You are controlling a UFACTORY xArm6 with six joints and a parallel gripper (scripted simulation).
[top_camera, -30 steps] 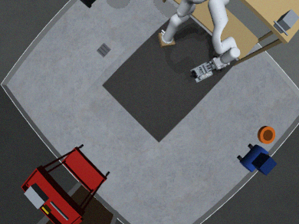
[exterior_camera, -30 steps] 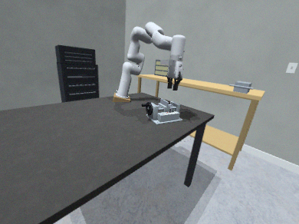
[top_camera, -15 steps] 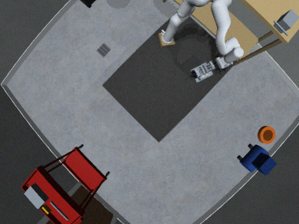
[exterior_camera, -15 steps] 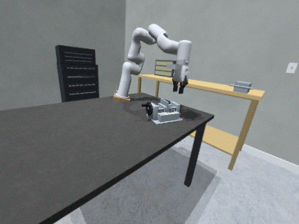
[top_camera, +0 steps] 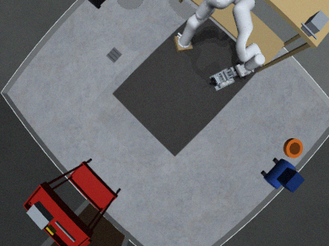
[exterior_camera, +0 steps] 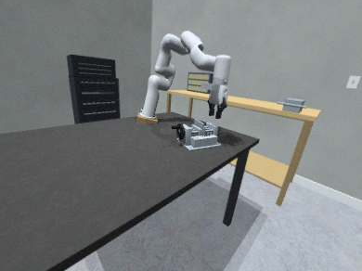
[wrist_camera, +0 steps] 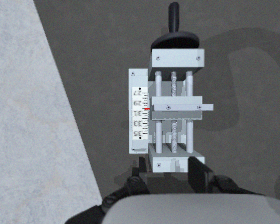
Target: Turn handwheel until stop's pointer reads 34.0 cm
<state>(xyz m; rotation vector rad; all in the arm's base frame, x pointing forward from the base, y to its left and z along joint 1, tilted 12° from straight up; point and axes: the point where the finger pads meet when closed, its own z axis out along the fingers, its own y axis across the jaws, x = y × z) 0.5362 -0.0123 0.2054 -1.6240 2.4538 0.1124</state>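
The upright knob lies 19 cm to the right of my hand, 10 cm behind it and 7 cm below it. Also, from my hand: handwheel 17 cm to the right, 10 cm behind, 8 cm below; then sliding stop 8 cm below, 6 cm to the right, 5 cm behind.
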